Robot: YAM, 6 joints.
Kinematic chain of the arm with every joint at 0, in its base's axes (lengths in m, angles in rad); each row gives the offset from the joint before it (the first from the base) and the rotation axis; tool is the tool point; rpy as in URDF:
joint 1: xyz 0 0 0.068 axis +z
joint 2: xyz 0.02 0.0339 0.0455 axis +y
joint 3: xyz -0.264 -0.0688 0 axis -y
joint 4: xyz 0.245 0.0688 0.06 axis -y
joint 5: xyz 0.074 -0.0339 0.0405 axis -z
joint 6: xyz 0.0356 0 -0.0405 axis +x
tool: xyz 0 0 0 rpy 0 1.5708 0
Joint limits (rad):
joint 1: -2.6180..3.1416
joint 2: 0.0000..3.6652
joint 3: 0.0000..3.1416
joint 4: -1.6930..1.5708
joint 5: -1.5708..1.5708
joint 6: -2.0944..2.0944
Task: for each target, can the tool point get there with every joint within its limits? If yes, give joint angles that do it. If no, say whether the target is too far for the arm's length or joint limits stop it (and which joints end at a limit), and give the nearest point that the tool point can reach.
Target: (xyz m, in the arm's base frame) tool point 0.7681 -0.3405 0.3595
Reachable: no: too far | nearest point 0.5663 -0.2510 0.2933 | short by 0.230 m
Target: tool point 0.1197 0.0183 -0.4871
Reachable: no: joint limits stop it (at a limit: joint 2) | nearest point 0.1518 0.0232 -0.3676 | short by 0.124 m
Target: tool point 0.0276 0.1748 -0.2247
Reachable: yes | joints 1.3472 3.2681 1.4109 -0.7697 -0.3404 -1.5956
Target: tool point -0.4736 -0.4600 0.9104
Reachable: no: too far | nearest point -0.2955 -0.2870 0.6014 | short by 0.396 m
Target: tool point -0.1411 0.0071 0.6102
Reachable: yes | joints -0.2845 0.6778 1.9693 -0.1719 1.1696 -0.6117
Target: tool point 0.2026 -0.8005 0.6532
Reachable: no: too far | nearest point 0.1325 -0.5235 0.4618 | short by 0.344 m
